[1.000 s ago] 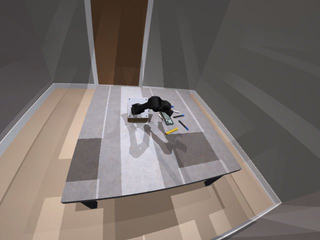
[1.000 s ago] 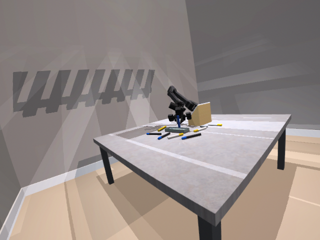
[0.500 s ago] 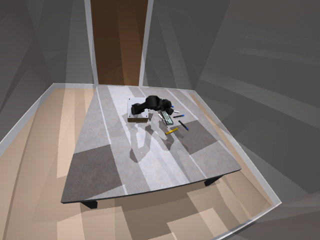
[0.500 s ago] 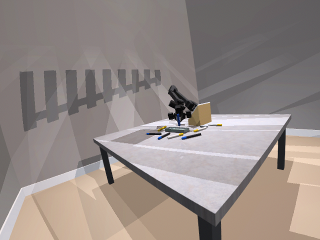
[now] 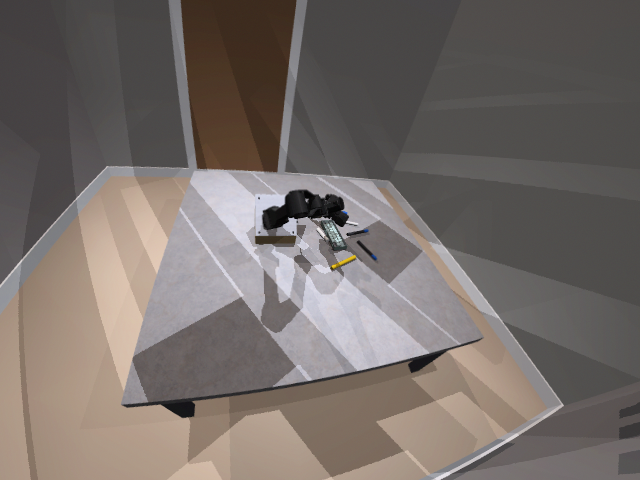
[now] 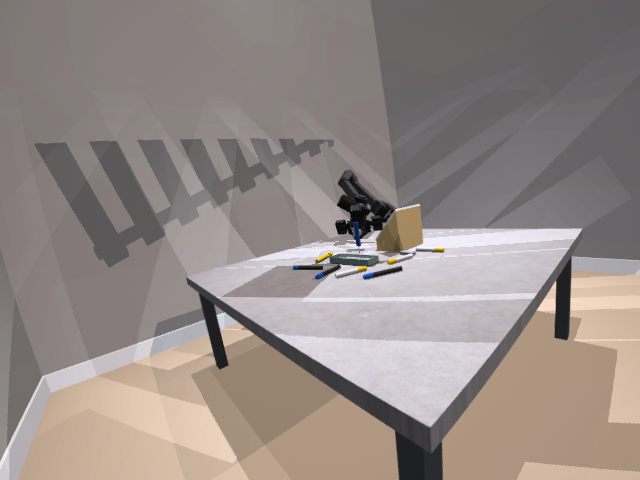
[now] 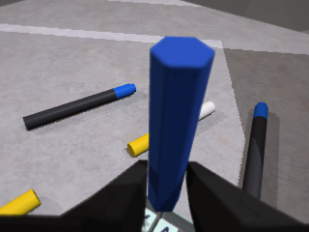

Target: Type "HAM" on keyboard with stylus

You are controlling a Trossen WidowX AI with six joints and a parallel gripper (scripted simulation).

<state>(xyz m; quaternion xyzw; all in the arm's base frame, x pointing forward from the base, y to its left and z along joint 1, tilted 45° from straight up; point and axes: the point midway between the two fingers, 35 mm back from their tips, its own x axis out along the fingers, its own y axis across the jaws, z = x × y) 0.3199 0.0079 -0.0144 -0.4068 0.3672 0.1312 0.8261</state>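
The M key lies 120 mm to the right of my gripper tip and 90 mm below it. From my gripper tip the other things lie so: blue stylus (20 mm below).
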